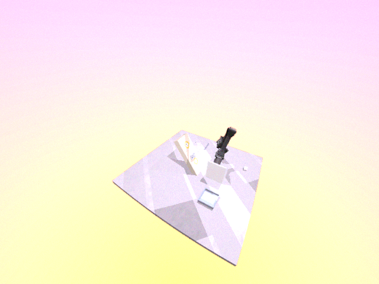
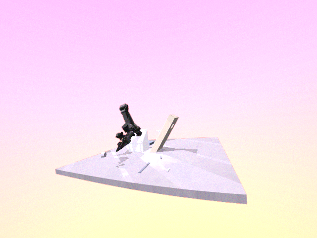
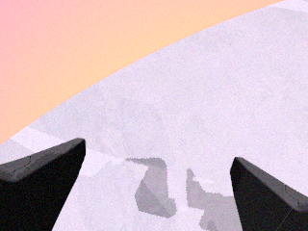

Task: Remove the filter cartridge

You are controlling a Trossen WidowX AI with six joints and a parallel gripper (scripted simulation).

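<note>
Right now my gripper tip is 440 mm to the right of the round filter cartridge, 290 mm short of it and 160 mm below it. Also, from my gripper tip: tray (700 mm to the left, 160 mm behind, 100 mm below).
</note>
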